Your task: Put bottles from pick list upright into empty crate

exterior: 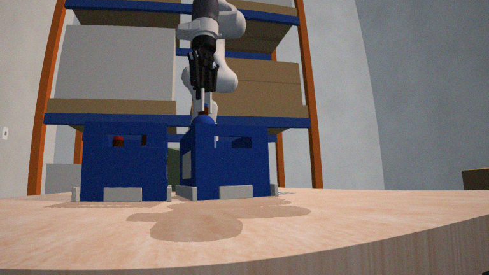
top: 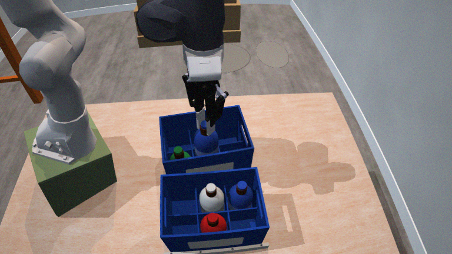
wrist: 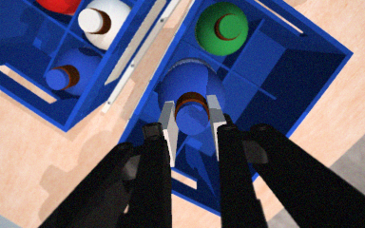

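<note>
Right now my hand is 18 cm above the green-labelled bottle, 9 cm past it and 1 cm to the left of it. Round my hand: red bottle (24 cm to the right, 18 cm below, 1 cm ahead); blue bottle (18 cm below, 14 cm to the right, 9 cm ahead); white bottle (18 cm below, 15 cm to the right, 1 cm ahead).
</note>
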